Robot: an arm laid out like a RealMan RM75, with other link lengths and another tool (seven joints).
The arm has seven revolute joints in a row. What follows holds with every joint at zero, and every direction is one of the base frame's.
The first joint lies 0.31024 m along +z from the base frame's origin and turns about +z.
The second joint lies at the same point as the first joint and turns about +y.
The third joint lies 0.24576 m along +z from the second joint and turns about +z.
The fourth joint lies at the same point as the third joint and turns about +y.
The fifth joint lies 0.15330 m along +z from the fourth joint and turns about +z.
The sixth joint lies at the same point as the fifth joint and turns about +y.
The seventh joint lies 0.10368 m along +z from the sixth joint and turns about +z.
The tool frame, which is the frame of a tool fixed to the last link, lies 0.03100 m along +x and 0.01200 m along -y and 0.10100 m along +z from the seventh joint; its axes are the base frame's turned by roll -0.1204, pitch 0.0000 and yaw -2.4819 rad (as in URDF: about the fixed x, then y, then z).
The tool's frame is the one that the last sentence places.
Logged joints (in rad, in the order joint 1, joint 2, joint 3, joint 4, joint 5, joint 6, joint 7), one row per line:
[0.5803 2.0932 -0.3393 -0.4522 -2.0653 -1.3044 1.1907]
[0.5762 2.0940 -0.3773 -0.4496 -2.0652 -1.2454 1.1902]
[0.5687 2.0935 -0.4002 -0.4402 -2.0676 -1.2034 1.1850]
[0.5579 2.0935 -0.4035 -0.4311 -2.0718 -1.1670 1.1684]
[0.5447 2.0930 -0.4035 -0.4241 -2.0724 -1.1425 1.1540]
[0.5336 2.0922 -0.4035 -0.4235 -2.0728 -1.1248 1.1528]
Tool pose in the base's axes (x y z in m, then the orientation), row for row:
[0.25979 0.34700 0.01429 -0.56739 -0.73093 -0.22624 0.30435]
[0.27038 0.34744 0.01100 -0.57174 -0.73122 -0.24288 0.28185]
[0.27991 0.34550 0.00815 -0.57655 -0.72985 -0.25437 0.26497]
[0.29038 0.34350 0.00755 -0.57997 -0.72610 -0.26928 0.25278]
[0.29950 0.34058 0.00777 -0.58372 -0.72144 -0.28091 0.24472]
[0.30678 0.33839 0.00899 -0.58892 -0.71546 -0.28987 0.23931]
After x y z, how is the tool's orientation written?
As a quaternion, x y z w.
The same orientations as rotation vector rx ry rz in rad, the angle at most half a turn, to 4 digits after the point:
[-1.5029 -1.9360 -0.5992]
[-1.5315 -1.9588 -0.6506]
[-1.5577 -1.9719 -0.6873]
[-1.5768 -1.9741 -0.7321]
[-1.5936 -1.9696 -0.7669]
[-1.6124 -1.9588 -0.7936]

